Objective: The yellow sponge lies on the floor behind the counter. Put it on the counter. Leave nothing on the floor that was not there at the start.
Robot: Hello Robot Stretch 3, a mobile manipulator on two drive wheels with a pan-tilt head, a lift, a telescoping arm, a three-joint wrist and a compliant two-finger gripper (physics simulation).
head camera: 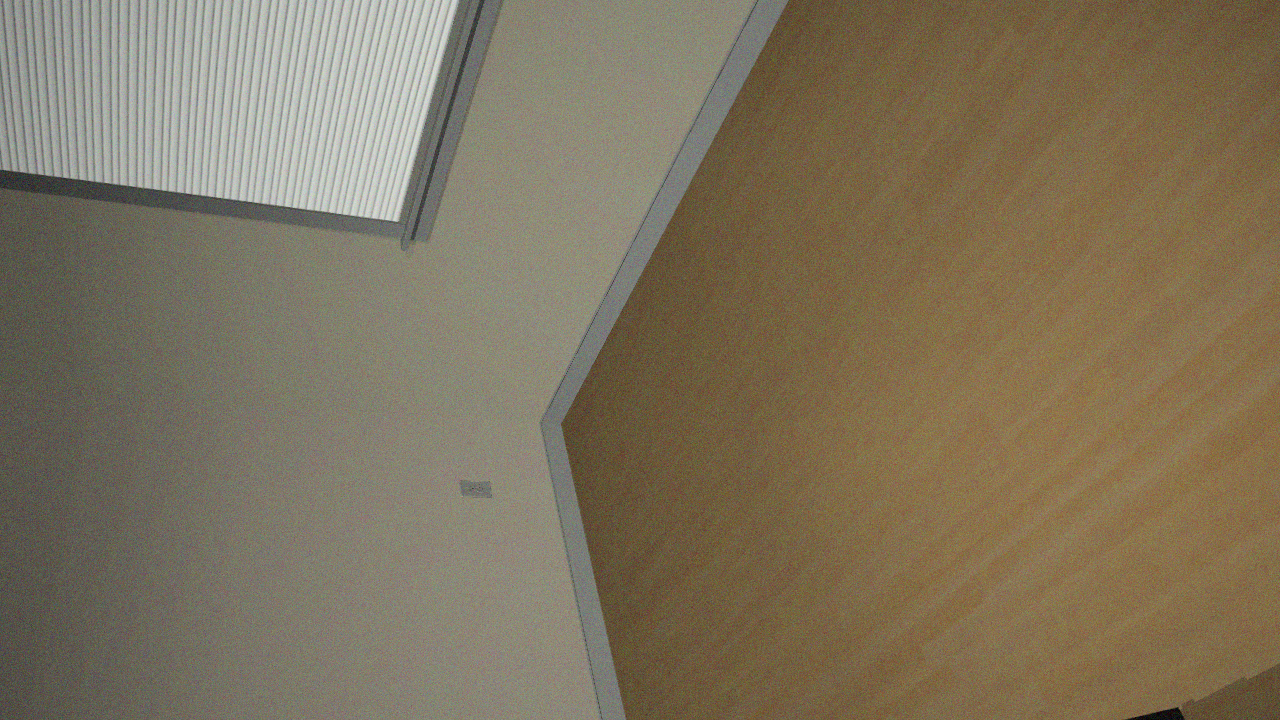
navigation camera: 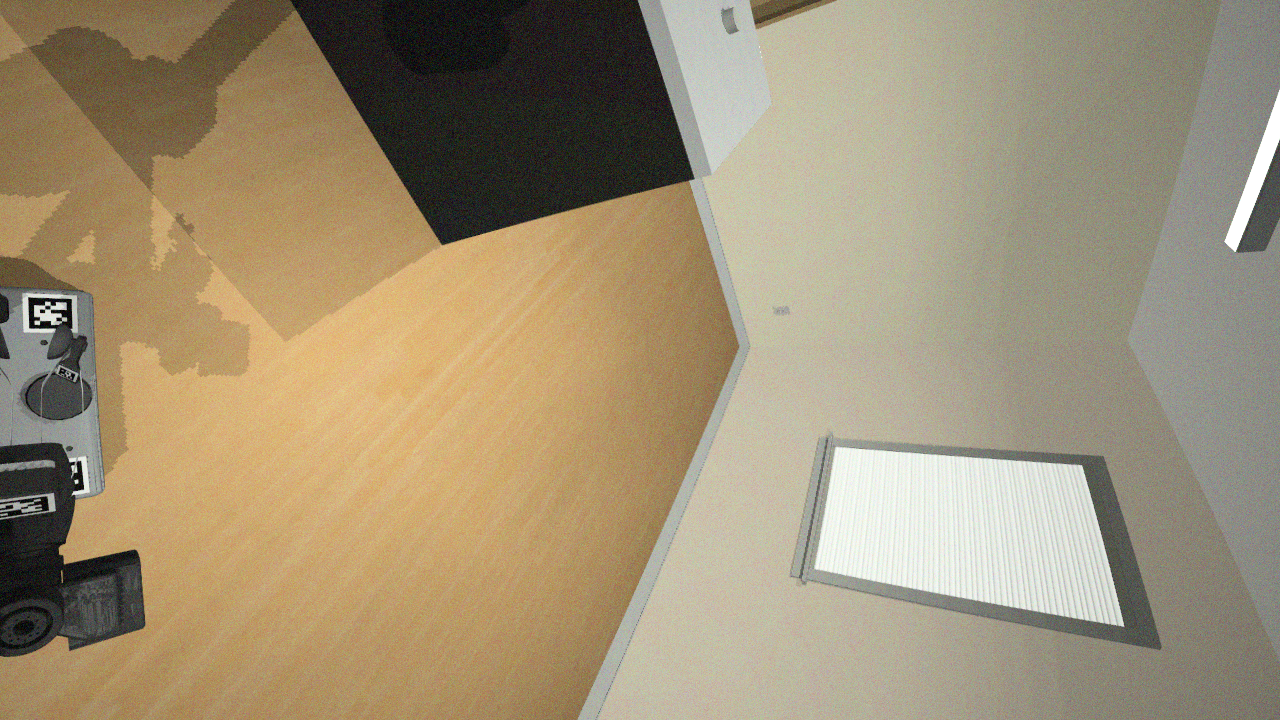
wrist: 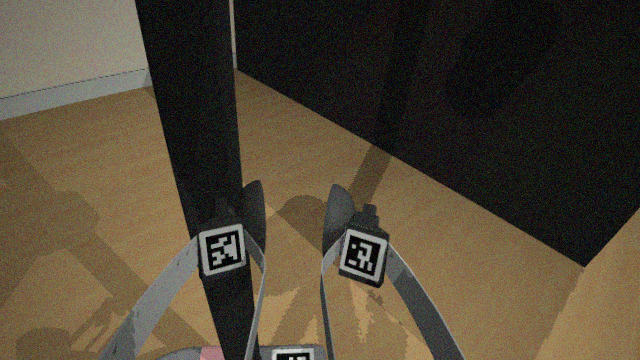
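Where they show: gripper, fingertip midpoint: (navigation camera: 30, 323) (wrist: 295, 208); robot's base, origin of the base link: (navigation camera: 58, 392).
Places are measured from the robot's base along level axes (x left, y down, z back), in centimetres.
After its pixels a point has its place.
Observation:
The yellow sponge does not show in the head, navigation or wrist view. What looks like the counter shows in the navigation view as a black side panel (navigation camera: 537, 116) @(x 55.8, y -56.8, z -68.1 cm) under a pale top (navigation camera: 716, 98) @(x 56.3, y -91.0, z -85.0 cm), cut off by the upper edge. Its black side (wrist: 500, 165) @(x 64.6, y -16.1, z -61.2 cm) also fills the upper right of the wrist view. My gripper (wrist: 295, 208) @(x 9.4, y -50.4, z 1.0 cm) (navigation camera: 34, 344) @(x 9.4, y -50.4, z 1.0 cm) is open, with its fingertips apart and bare floor and shadow showing between them. It is over my own base, to one side of the counter. The floor behind the counter is hidden.
My black mast (wrist: 200, 125) @(x 11.6, y -54.4, z 6.3 cm) stands left of the fingers. My base (navigation camera: 89, 402) @(x -2.1, y -4.2, z -3.9 cm) is at the left edge of the navigation view. Walls with a baseboard (head camera: 572, 501) @(x 33.5, y -2.3, z -322.3 cm) (navigation camera: 666, 537) @(x -102.8, y -4.7, z -210.8 cm) meet in a corner, near a window (head camera: 205, 98) @(x -75.8, y -142.5, z -246.1 cm) (navigation camera: 966, 537) @(x -84.7, y -149.5, z -234.8 cm). A small grey item (navigation camera: 729, 19) @(x 77.7, y -92.4, z -91.4 cm) is on the counter top.

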